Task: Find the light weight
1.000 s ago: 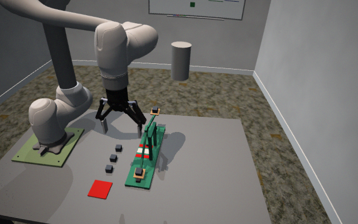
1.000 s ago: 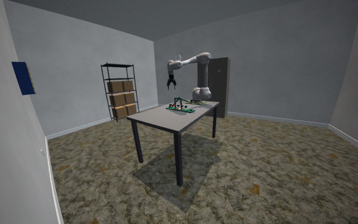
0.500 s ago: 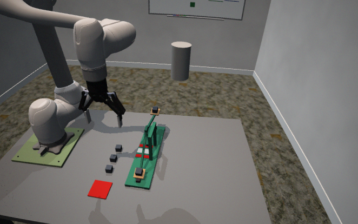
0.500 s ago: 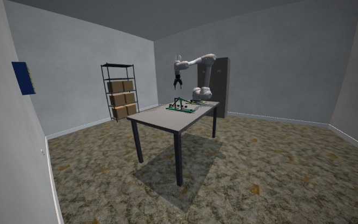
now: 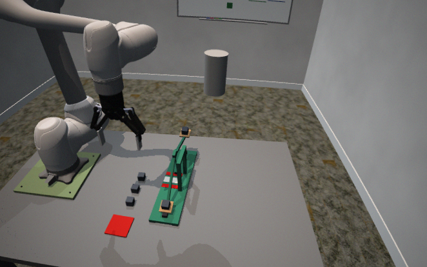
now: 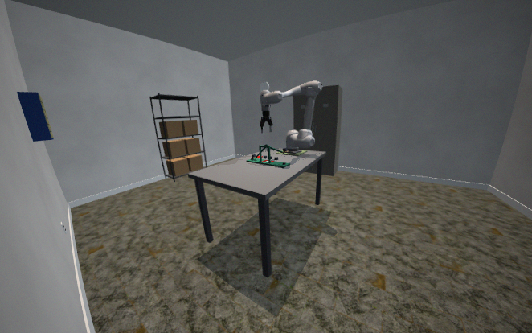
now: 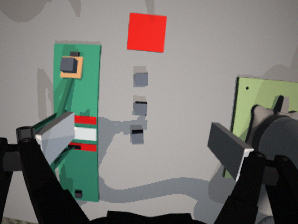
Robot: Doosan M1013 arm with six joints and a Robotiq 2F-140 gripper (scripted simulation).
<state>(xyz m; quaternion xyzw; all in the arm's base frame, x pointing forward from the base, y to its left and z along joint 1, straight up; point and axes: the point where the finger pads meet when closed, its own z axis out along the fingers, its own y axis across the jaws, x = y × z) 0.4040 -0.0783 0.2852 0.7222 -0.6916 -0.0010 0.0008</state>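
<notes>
Now: the dark weight 160 mm ahead of my hand, 340 mm to the left of it and 140 mm below it. Round my hand: green rocker balance: 160 mm ahead, 140 mm to the left, 210 mm below; red dish: 10 mm ahead, 150 mm to the right, 300 mm below.
</notes>
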